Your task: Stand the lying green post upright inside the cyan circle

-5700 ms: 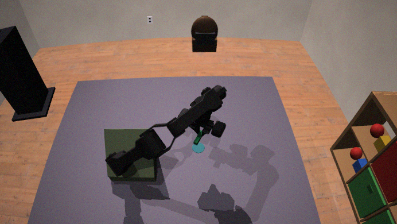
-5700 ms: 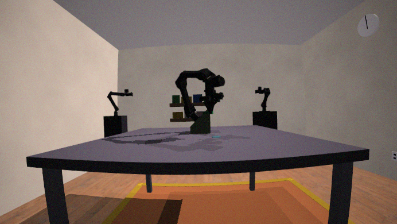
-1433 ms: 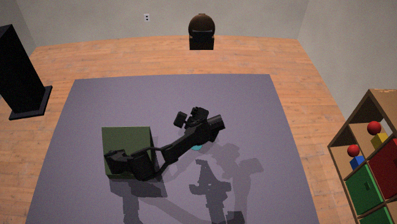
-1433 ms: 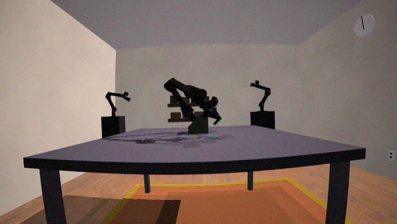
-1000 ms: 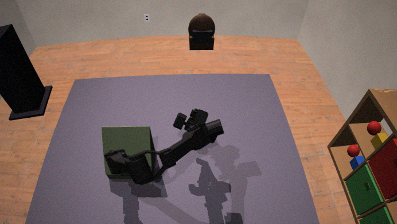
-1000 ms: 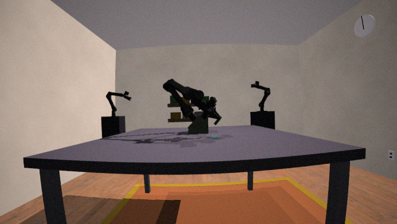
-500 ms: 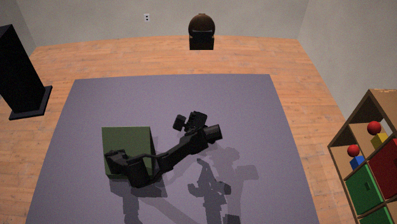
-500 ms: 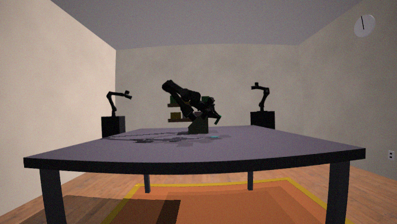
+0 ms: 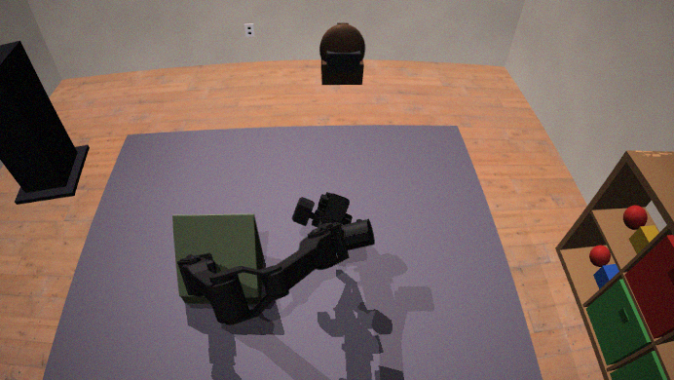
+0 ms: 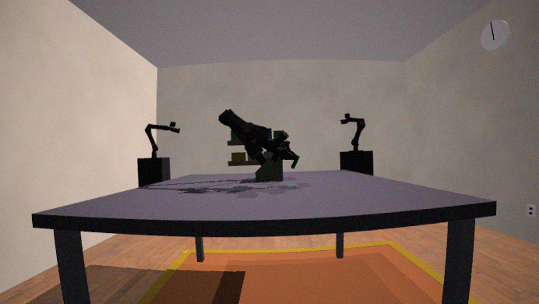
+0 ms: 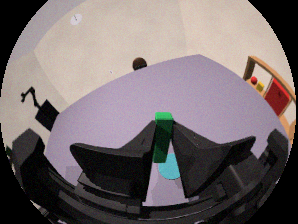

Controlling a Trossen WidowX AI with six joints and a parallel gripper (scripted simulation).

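Now: hand 14 cm above the cyan circle and 1 cm to the left of it. Also, from my hand: green post 3 cm below, 2 cm to the left.
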